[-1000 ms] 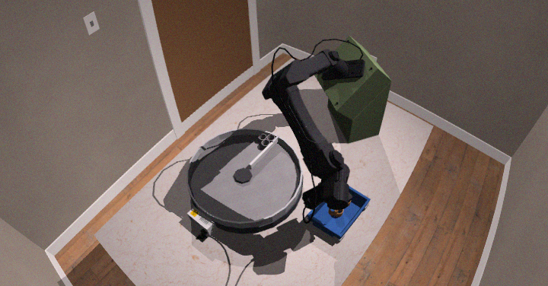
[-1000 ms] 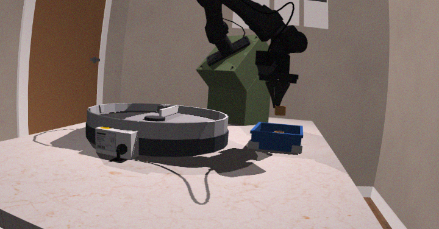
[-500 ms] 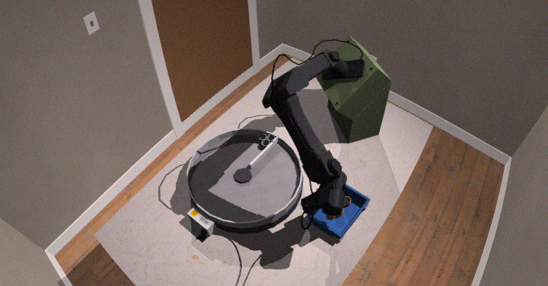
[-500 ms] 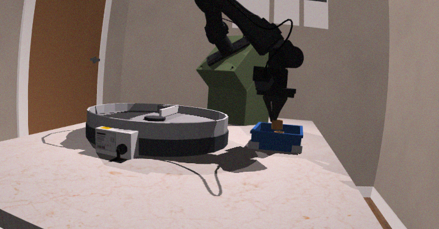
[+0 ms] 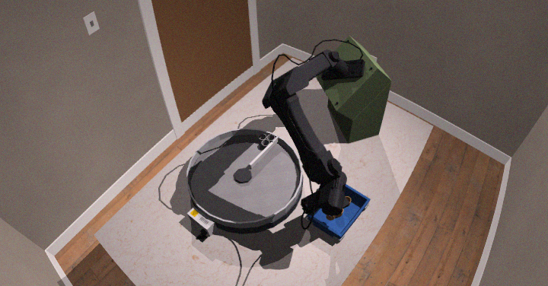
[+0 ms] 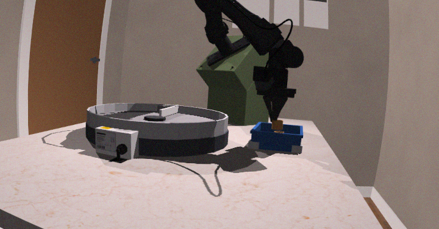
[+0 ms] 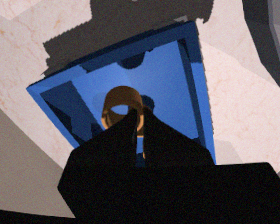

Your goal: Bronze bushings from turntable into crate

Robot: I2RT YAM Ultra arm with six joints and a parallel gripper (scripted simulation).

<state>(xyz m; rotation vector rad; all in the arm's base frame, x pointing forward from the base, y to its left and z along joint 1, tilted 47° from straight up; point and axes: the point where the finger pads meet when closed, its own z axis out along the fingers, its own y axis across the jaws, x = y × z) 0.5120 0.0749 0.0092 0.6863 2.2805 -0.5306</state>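
Right now my hand is 4 cm past the blue crate, 3 cm to the right of it and 6 cm above it. Also, from my hand: grey turntable 8 cm behind, 33 cm to the right, 3 cm below.
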